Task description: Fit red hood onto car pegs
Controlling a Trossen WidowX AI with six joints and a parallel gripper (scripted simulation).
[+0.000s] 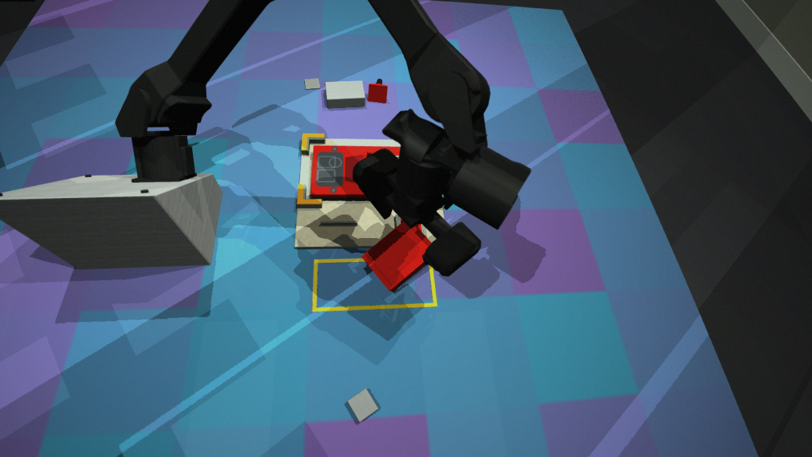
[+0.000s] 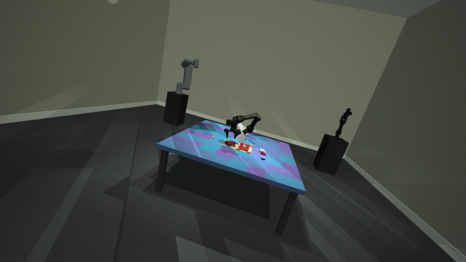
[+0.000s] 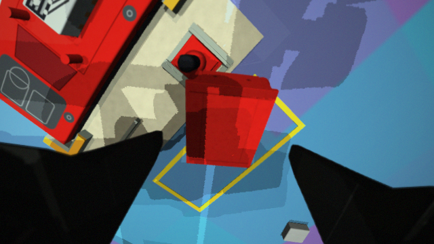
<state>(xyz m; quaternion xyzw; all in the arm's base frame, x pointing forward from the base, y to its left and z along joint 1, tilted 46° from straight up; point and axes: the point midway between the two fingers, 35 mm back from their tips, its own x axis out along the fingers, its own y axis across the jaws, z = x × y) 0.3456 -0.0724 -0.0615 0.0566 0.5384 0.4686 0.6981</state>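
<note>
Now: gripper tip 5 cm above the red hood and 1 cm past it. Round my gripper tip: wheel: 39 cm to the left, 11 cm ahead, 7 cm below; grey engine block: 17 cm to the left, 5 cm below, 1 cm behind; jig: 15 cm to the left, 6 cm below, 4 cm behind.
</note>
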